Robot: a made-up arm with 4 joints.
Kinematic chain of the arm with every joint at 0, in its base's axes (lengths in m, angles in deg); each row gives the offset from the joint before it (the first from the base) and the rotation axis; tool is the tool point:
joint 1: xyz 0 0 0.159 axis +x
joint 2: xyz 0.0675 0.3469 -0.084 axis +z
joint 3: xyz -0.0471 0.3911 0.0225 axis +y
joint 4: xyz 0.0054 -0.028 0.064 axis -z
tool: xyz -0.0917 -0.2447 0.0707
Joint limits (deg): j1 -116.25..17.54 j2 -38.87..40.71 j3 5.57..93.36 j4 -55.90..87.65
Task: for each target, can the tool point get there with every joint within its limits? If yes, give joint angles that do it. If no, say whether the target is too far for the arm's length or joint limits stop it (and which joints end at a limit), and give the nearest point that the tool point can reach.
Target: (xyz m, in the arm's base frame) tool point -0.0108 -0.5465 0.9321
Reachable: no: joint limits stop it (at a limit: joint 1, joint 2) | nearest point -0.1601 0.3330 0.4205 | short by 1.028 m
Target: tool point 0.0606 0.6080 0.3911
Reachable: yes | joints 5.15 -31.39 35.13 40.11
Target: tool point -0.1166 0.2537 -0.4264
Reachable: yes | joints -80.52 -5.13 23.17 44.96
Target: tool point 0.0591 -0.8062 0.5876
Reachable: no: joint limits stop it (at a limit: joint 1, joint 2, joint 3, joint 4) | nearest point 0.2225 -0.3858 -0.1130 | short by 0.833 m
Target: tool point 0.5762 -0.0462 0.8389
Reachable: no: joint limits stop it (at a limit: joint 1, joint 2, joint 3) | nearest point 0.3352 0.4389 0.4848 | short by 0.647 m
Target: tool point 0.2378 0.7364 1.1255
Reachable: no: too far | nearest point 0.1820 0.6802 0.6001 | short by 0.531 m
